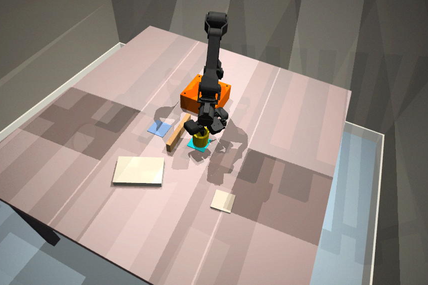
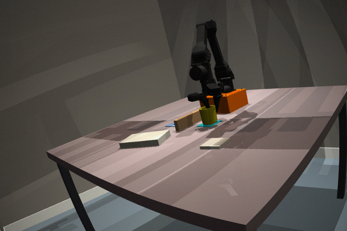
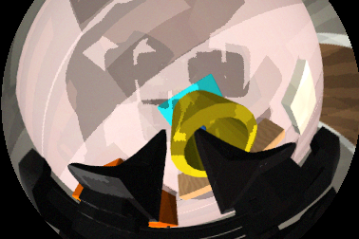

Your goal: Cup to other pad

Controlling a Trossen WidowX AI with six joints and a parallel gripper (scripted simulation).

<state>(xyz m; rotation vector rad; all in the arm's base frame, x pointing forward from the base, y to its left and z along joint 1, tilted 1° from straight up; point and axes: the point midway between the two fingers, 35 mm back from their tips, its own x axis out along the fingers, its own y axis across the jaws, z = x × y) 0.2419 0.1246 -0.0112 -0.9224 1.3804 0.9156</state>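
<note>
Now: the yellow cup 2 cm ahead of my gripper tip, 1 cm to the right of it and 1 cm below it. Also, from my gripper tip: cyan pad: 5 cm below, 3 cm ahead, 1 cm to the right; wooden bar: 11 cm to the right, 4 cm ahead, 3 cm below; blue pad: 20 cm to the right, 6 cm ahead, 5 cm below.
</note>
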